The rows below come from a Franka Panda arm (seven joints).
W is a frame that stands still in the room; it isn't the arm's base.
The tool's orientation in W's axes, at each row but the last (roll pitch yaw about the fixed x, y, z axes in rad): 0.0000 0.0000 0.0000; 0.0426 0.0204 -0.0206; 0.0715 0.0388 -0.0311; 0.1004 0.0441 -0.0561; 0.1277 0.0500 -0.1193; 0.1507 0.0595 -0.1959; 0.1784 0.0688 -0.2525; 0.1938 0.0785 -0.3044
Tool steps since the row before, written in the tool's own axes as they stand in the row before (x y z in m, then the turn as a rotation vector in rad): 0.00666 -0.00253 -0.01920 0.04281 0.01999 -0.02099; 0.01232 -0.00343 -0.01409 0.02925 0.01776 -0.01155; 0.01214 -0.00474 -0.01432 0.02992 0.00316 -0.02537; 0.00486 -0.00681 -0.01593 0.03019 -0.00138 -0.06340; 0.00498 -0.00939 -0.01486 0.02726 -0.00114 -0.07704; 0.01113 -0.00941 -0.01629 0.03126 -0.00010 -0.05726; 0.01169 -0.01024 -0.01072 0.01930 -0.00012 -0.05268; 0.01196 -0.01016 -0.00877 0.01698 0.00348 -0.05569
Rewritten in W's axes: 0.00666 -0.00253 -0.01920 0.04281 0.01999 -0.02099; 0.01197 -0.00307 -0.01447 0.02939 0.01763 -0.01138; 0.01144 -0.00406 -0.01508 0.02907 0.00406 -0.02622; 0.00383 -0.00540 -0.01673 0.02761 0.00344 -0.06449; 0.00326 -0.00787 -0.01616 0.02427 0.00583 -0.07782; 0.00854 -0.00869 -0.01815 0.02896 0.00292 -0.05838; 0.00843 -0.01062 -0.01314 0.01750 0.00502 -0.05307; 0.00810 -0.01123 -0.01147 0.01635 0.00969 -0.05514
